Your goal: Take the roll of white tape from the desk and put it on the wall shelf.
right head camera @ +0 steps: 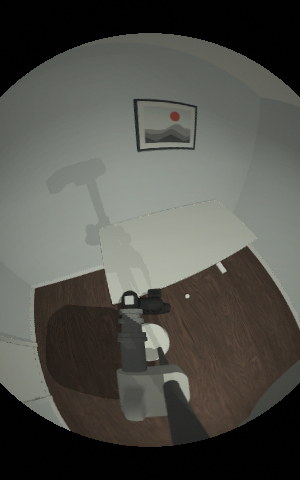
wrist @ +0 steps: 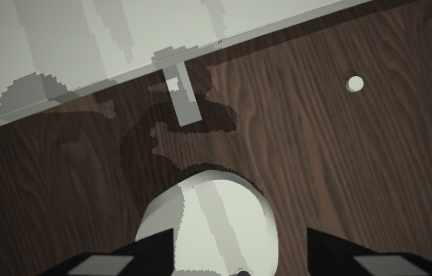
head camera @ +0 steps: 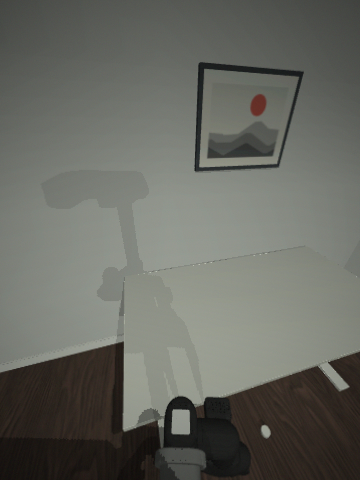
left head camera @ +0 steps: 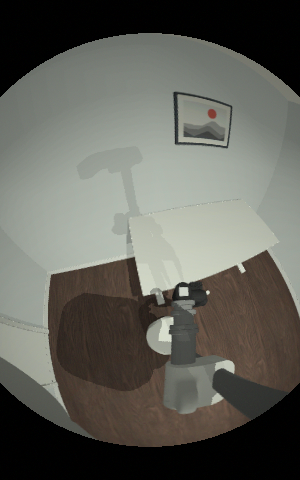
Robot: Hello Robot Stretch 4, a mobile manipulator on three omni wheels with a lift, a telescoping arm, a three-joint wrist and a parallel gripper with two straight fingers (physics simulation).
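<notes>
A small white round thing (head camera: 265,431) (left head camera: 207,292) (right head camera: 187,296) (wrist: 355,83) lies on the dark wood floor in front of the desk (head camera: 270,310) (left head camera: 215,235) (right head camera: 185,240) (wrist: 280,7). It looks like the roll of white tape; no hole shows in it. My gripper (wrist: 239,249) is open and empty, its fingers apart at the bottom of the wrist view. It is off the desk's front edge, above a large white round object, with the small white thing ahead and to the right. The fingers are hidden in the head views. The wall shelf does not show.
The large white round object (left head camera: 159,336) (right head camera: 157,342) (wrist: 225,215) stands low in front of the desk's left part. Pale desk feet (head camera: 334,376) (wrist: 184,100) stick out under the front edge. A framed picture (head camera: 245,135) hangs on the wall. The robot's shadow falls across wall and desk.
</notes>
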